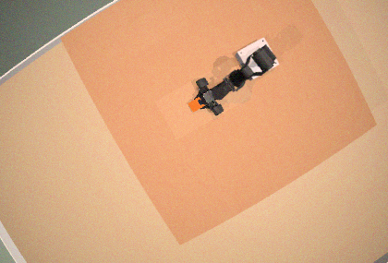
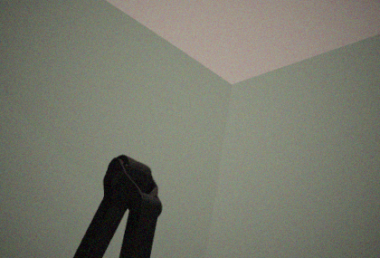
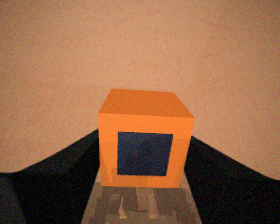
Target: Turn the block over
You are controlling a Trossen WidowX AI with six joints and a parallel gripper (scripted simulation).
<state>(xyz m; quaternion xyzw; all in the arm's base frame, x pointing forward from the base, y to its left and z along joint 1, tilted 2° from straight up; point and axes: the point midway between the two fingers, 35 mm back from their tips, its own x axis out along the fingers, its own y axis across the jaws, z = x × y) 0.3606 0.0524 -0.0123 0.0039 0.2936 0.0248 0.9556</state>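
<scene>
My gripper tip is now 10 mm past the orange block.
</scene>
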